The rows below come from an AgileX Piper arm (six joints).
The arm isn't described. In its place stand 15 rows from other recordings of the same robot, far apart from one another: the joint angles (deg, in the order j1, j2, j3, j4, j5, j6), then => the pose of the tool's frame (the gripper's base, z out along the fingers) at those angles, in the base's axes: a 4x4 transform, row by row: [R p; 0 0 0 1], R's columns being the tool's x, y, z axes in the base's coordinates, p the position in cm.
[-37.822, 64.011, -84.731, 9.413, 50.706, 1.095] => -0.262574 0.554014 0.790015 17.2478; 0.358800 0.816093 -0.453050 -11.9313; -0.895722 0.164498 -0.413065 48.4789; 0 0 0 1
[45.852, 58.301, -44.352, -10.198, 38.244, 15.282] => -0.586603 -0.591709 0.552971 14.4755; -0.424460 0.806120 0.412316 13.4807; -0.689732 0.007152 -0.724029 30.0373; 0 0 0 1
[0.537, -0.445, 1.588, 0.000, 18.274, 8.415] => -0.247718 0.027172 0.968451 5.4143; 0.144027 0.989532 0.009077 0.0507; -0.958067 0.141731 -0.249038 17.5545; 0 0 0 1
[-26.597, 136.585, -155.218, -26.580, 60.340, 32.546] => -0.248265 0.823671 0.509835 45.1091; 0.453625 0.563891 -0.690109 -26.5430; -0.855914 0.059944 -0.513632 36.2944; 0 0 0 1
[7.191, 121.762, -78.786, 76.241, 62.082, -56.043] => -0.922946 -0.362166 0.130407 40.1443; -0.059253 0.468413 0.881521 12.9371; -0.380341 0.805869 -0.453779 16.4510; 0 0 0 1
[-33.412, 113.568, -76.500, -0.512, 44.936, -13.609] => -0.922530 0.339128 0.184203 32.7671; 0.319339 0.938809 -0.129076 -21.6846; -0.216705 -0.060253 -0.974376 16.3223; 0 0 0 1
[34.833, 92.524, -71.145, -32.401, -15.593, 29.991] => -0.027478 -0.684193 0.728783 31.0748; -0.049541 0.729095 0.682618 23.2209; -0.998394 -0.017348 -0.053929 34.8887; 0 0 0 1
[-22.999, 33.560, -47.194, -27.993, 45.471, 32.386] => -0.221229 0.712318 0.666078 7.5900; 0.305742 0.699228 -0.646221 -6.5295; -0.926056 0.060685 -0.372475 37.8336; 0 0 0 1
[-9.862, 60.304, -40.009, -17.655, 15.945, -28.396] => -0.523233 -0.186955 0.831429 21.4880; -0.629376 0.742560 -0.229106 -4.5051; -0.574554 -0.643158 -0.506197 29.6424; 0 0 0 1
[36.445, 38.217, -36.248, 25.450, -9.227, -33.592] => 0.235824 -0.509227 0.827692 11.6549; -0.007666 0.850713 0.525575 7.8274; -0.971766 -0.130289 0.196715 38.1143; 0 0 0 1
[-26.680, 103.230, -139.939, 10.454, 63.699, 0.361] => -0.300794 0.335593 0.892693 32.6777; 0.248061 0.931354 -0.266542 -14.7643; -0.920863 0.141268 -0.363393 53.9237; 0 0 0 1
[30.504, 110.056, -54.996, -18.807, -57.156, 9.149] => 0.101271 -0.718719 0.687885 33.0504; 0.034005 0.693537 0.719618 22.3320; -0.994278 -0.049485 0.094675 20.5497; 0 0 0 1
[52.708, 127.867, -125.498, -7.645, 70.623, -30.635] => -0.053293 -0.943653 0.326618 30.4373; -0.966225 0.131315 0.221735 38.0813; -0.252131 -0.303769 -0.918779 27.2081; 0 0 0 1
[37.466, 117.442, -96.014, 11.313, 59.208, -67.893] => 0.200295 -0.974812 0.098099 33.5258; -0.943476 -0.164925 0.287493 27.6257; -0.264073 -0.150137 -0.952746 21.9286; 0 0 0 1
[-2.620, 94.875, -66.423, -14.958, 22.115, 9.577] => -0.711622 0.060774 0.699929 36.4635; -0.042569 0.990691 -0.129300 -2.5537; -0.701271 -0.121808 -0.702411 25.7539; 0 0 0 1
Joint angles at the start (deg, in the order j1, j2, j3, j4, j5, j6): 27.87 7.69 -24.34 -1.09 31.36 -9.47
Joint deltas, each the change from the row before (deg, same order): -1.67 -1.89 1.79 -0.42 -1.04 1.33; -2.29 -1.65 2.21 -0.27 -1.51 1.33; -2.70 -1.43 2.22 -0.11 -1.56 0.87; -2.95 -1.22 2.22 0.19 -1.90 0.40; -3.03 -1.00 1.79 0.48 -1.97 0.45; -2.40 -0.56 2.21 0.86 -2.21 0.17; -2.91 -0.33 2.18 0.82 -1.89 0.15; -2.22 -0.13 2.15 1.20 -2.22 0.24; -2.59 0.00 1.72 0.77 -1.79 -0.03
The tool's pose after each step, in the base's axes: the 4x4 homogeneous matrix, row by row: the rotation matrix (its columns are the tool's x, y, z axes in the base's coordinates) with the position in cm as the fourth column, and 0 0 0 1 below. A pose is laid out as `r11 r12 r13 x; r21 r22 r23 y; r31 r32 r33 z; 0 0 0 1`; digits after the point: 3 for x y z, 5 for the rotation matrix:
-0.06132 -0.44577 0.89305 3.435; -0.21302 0.87996 0.42461 1.555; -0.97512 -0.16420 -0.14892 28.973; 0 0 0 1
-0.06279 -0.40515 0.91209 3.454; -0.18705 0.90248 0.38800 1.382; -0.98034 -0.14624 -0.13245 28.102; 0 0 0 1
-0.06395 -0.35942 0.93098 3.542; -0.16704 0.92358 0.34509 1.227; -0.98387 -0.13345 -0.11910 27.213; 0 0 0 1
-0.06047 -0.31113 0.94844 3.685; -0.14967 0.94227 0.29956 1.094; -0.98689 -0.12384 -0.10355 26.358; 0 0 0 1
-0.05221 -0.26174 0.96372 3.808; -0.12632 0.95902 0.25362 0.957; -0.99061 -0.10849 -0.08313 25.735; 0 0 0 1
-0.05119 -0.22549 0.97290 4.075; -0.10561 0.96994 0.21925 0.907; -0.99309 -0.09152 -0.07347 24.879; 0 0 0 1
-0.05825 -0.17980 0.98198 4.375; -0.08694 0.98082 0.17443 0.790; -0.99451 -0.07521 -0.07277 23.964; 0 0 0 1
-0.06115 -0.14572 0.98743 4.677; -0.06008 0.98803 0.14208 0.710; -0.99632 -0.05063 -0.06918 23.094; 0 0 0 1
-0.06366 -0.10270 0.99267 4.926; -0.04451 0.99399 0.09998 0.542; -0.99698 -0.03782 -0.06785 22.385; 0 0 0 1

